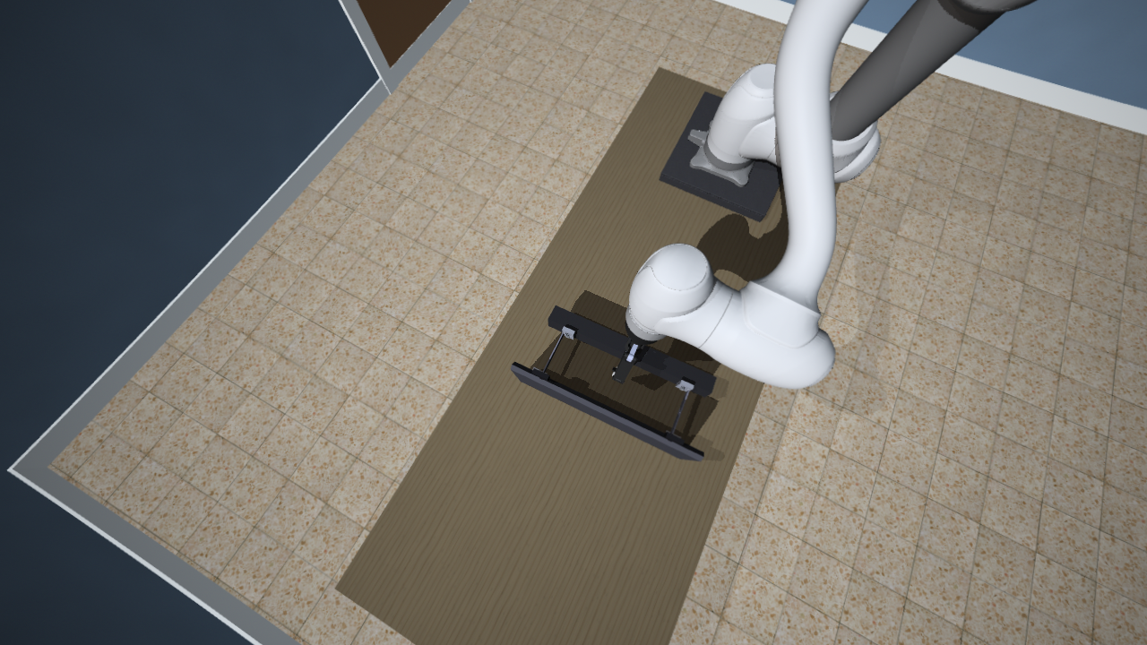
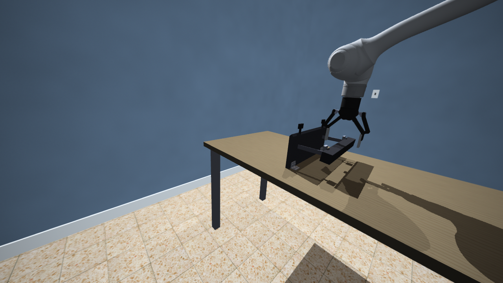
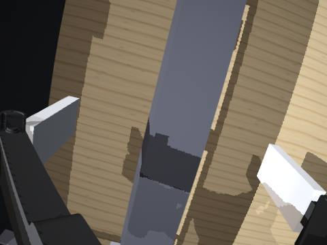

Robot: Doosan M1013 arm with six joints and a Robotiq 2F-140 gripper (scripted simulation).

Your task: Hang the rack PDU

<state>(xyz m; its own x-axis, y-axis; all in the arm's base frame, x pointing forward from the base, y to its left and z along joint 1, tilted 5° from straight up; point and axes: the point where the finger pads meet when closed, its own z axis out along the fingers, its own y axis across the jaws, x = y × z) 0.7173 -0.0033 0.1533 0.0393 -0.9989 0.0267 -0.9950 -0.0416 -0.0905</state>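
Right now the rack PDU is 10 mm ahead of my hand and 30 mm below it. Round my hand: upright panel: 160 mm ahead, 10 mm to the left, 60 mm below.
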